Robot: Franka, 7 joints.
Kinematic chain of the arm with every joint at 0, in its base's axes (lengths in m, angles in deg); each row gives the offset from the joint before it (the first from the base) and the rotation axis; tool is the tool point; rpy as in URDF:
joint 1: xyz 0 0 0.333 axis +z
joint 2: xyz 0 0 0 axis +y
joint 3: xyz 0 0 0.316 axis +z
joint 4: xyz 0.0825 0 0 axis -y
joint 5: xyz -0.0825 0 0.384 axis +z
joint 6: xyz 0 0 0 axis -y
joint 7: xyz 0.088 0 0 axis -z
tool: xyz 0 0 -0.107 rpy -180 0 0
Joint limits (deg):
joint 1: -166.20..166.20
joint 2: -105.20..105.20
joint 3: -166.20..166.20
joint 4: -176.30..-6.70
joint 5: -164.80..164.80
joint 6: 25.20..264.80
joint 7: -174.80..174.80
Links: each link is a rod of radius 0.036 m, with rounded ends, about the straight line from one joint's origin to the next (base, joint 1, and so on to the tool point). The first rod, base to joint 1, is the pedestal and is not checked.
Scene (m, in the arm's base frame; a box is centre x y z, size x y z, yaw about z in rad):
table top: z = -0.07
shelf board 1: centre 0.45 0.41 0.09 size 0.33 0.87 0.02 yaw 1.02
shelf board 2: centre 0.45 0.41 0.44 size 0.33 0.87 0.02 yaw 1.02
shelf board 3: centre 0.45 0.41 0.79 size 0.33 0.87 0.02 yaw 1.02
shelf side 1: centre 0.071 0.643 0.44 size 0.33 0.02 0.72 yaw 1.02
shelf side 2: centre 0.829 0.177 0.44 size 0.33 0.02 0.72 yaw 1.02
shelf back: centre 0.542 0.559 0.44 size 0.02 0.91 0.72 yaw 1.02
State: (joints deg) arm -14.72 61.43 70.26 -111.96 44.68 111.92 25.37
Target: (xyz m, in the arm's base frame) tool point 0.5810 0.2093 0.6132
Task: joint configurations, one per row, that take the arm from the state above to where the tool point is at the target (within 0.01 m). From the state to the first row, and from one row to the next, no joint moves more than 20 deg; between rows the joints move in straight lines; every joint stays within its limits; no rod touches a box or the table.
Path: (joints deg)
1: -31.53 52.80 69.21 -114.36 57.47 110.84 24.49
2: -48.34 44.16 68.16 -116.75 70.26 109.76 23.61
3: -65.15 35.53 67.10 -119.15 83.05 108.67 22.73
4: -81.97 26.90 66.05 -121.54 95.83 107.59 21.85
5: -98.78 18.27 65.00 -123.94 108.62 106.51 20.97
6: -115.59 9.63 63.95 -126.33 121.41 105.43 20.09
7: -104.97 24.09 74.52 -121.36 102.46 100.36 21.41
8: -94.35 38.55 85.09 -116.39 83.51 95.29 22.73
9: -83.73 53.01 95.66 -111.42 64.56 90.23 24.05
10: -73.11 67.47 106.23 -106.44 45.60 85.16 25.37
11: -60.52 62.24 100.43 -98.01 47.22 94.88 25.37
12: -47.94 57.01 94.63 -89.57 48.84 104.61 25.37

